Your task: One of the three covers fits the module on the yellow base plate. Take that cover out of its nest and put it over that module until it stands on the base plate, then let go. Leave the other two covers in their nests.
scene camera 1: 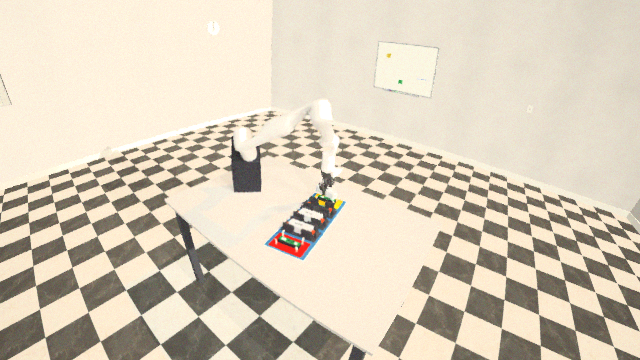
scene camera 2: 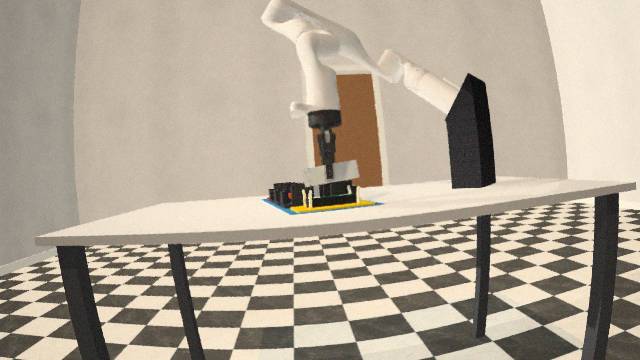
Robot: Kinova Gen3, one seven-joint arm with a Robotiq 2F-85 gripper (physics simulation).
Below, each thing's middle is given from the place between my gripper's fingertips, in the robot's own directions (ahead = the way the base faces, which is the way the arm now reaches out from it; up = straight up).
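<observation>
White cover [scene camera 2: 346, 170]: 2 cm above my hand.
</observation>
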